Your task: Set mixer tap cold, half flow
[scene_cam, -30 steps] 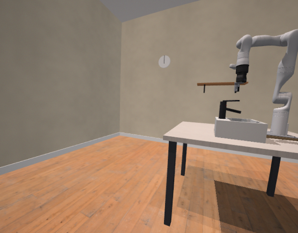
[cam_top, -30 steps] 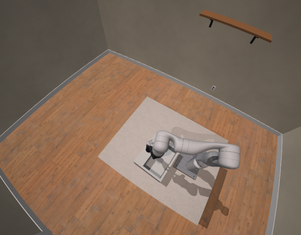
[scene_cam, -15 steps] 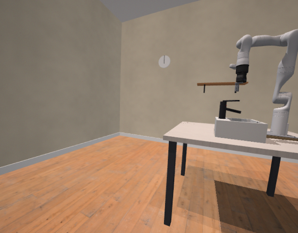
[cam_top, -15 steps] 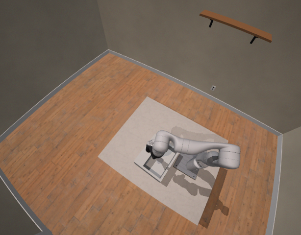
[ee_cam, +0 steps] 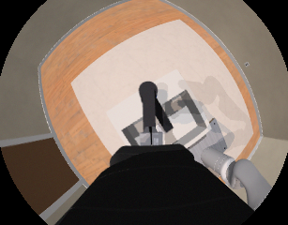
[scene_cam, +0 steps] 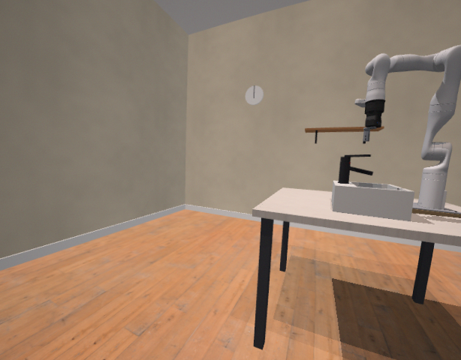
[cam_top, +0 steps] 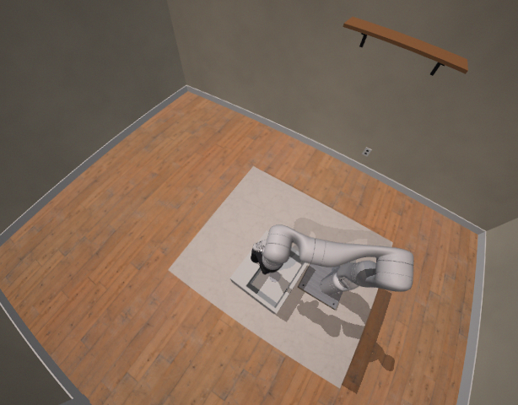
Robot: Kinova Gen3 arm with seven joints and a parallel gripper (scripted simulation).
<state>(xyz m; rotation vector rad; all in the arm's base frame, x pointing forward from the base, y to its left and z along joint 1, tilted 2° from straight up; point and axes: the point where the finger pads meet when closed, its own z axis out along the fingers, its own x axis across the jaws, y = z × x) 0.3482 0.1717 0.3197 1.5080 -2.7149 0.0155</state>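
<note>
Right now the lever is 9 cm below my hand, 3 cm ahead of it and 2 cm to the right of it. From my hand the other things lie so: white sink basin: 32 cm below, 4 cm to the right, 4 cm behind.
</note>
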